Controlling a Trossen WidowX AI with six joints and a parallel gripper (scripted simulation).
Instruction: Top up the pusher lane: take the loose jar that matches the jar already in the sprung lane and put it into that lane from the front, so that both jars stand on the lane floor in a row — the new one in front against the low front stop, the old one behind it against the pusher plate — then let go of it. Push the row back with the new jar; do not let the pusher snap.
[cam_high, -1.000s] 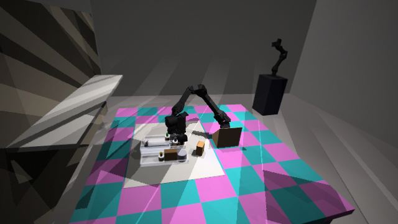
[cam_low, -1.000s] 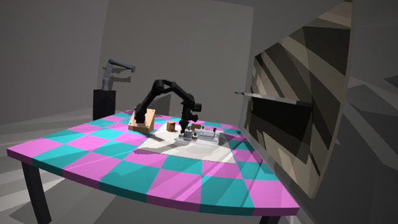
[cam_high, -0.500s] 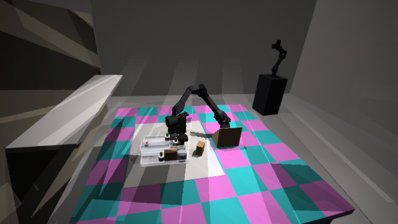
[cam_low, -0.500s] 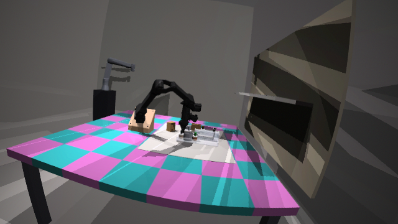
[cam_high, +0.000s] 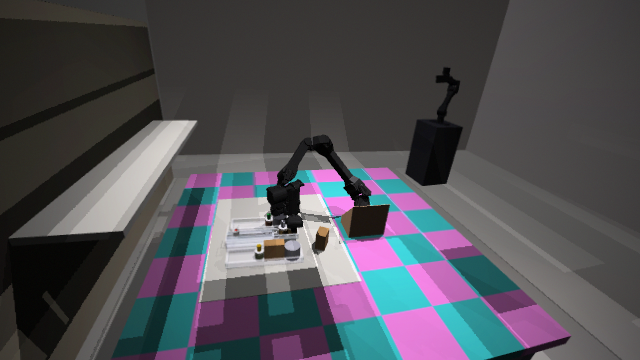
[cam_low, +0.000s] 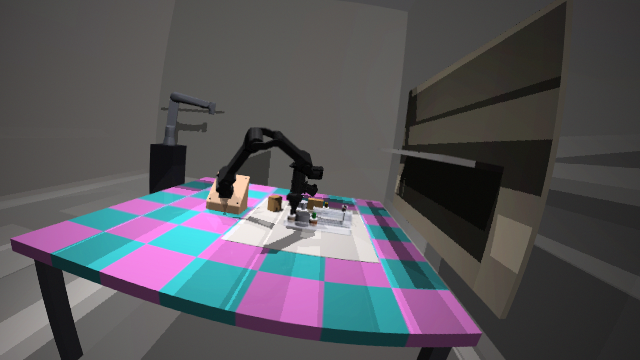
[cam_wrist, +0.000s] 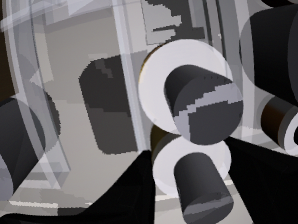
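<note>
My gripper tip is 100 mm past the tan box and 90 mm to the right of it. Also, from my gripper tip: clear lane rack (150 mm ahead, 10 mm to the left, 10 mm below).
</note>
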